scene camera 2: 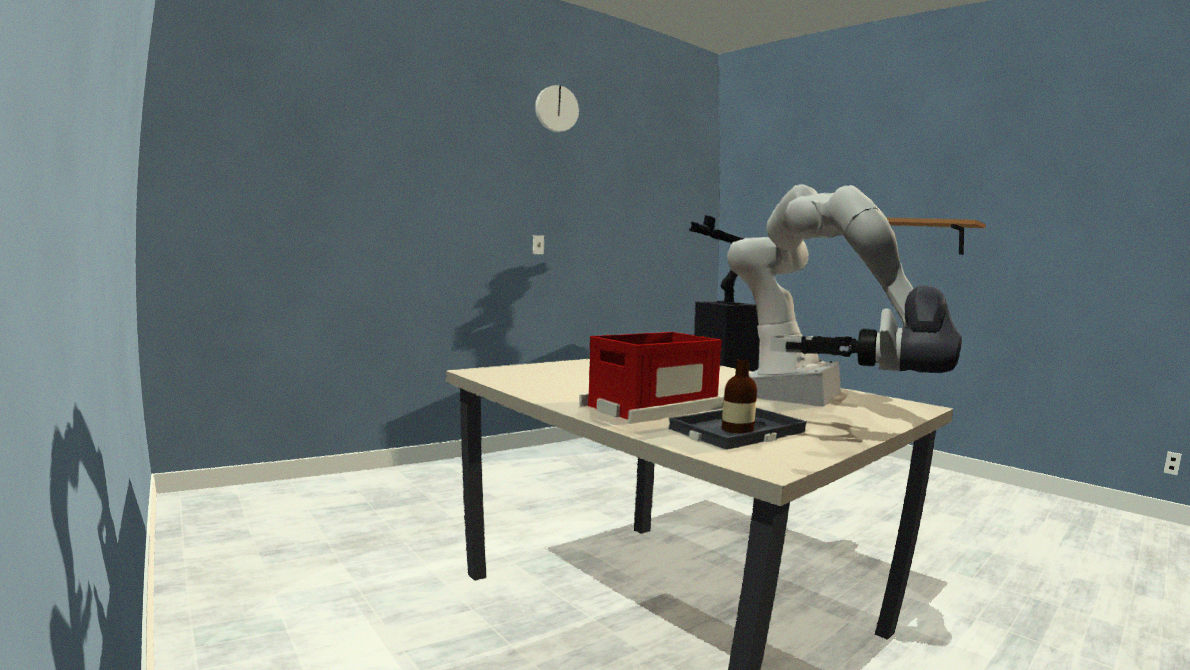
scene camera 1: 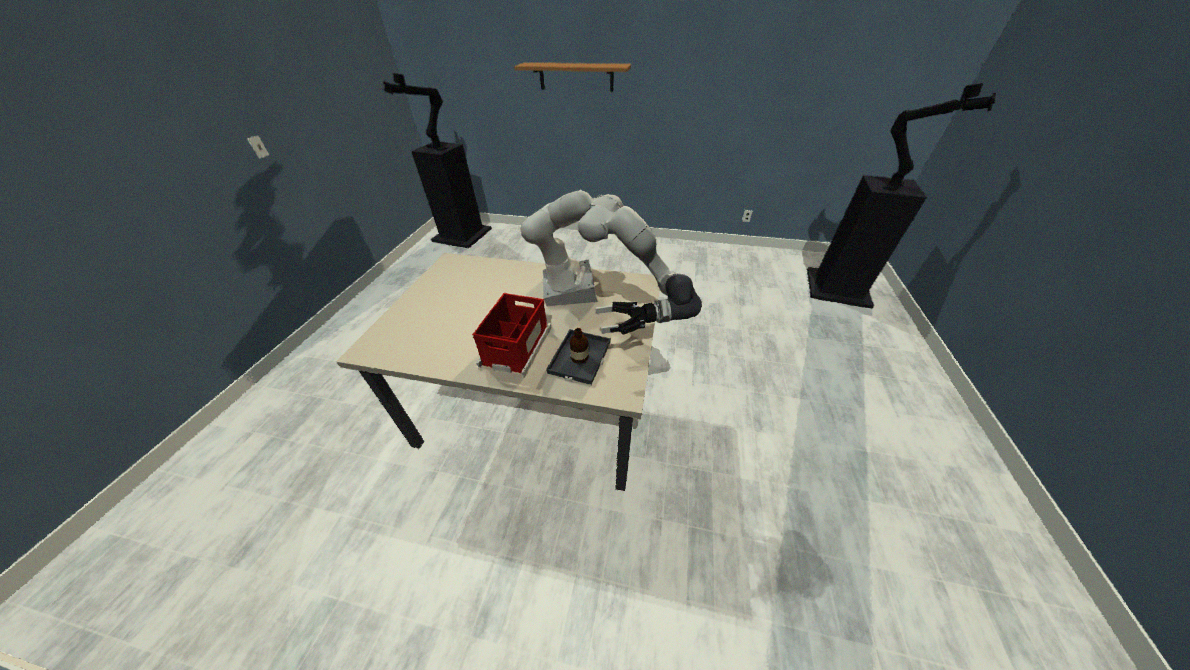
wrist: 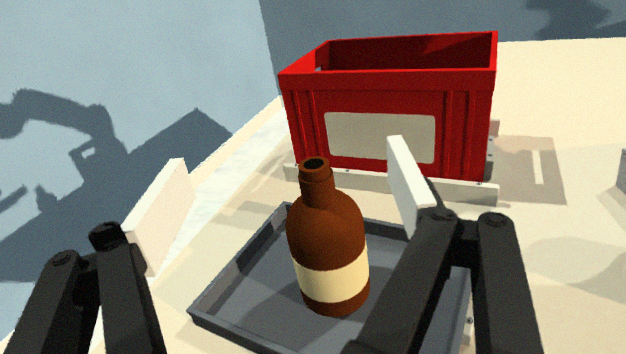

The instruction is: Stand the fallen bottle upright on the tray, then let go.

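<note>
The brown bottle (scene camera 1: 578, 346) (scene camera 2: 739, 395) (wrist: 326, 240) with a cream label stands upright on the dark grey tray (scene camera 1: 561, 362) (scene camera 2: 781, 427) (wrist: 250, 295), inside its rim. My gripper (scene camera 1: 605, 320) (scene camera 2: 787, 343) (wrist: 286, 168) is open, with nothing between its fingers. It points roughly level and hangs above the table, higher than the tray and back from the bottle. In the wrist view the bottle shows beyond the fingers, apart from both white pads. The right finger hides part of the tray there.
A red crate (scene camera 1: 502, 347) (scene camera 2: 612, 382) (wrist: 390, 100) stands beside the tray, with low pale strips along its base. The arm's base (scene camera 1: 569, 289) (scene camera 2: 795, 385) stands farther back on the table (scene camera 1: 433, 307) (scene camera 2: 516, 376) (wrist: 550, 90). Two dark pedestals (scene camera 1: 448, 195) (scene camera 1: 866, 241) carrying black arms stand away from the table.
</note>
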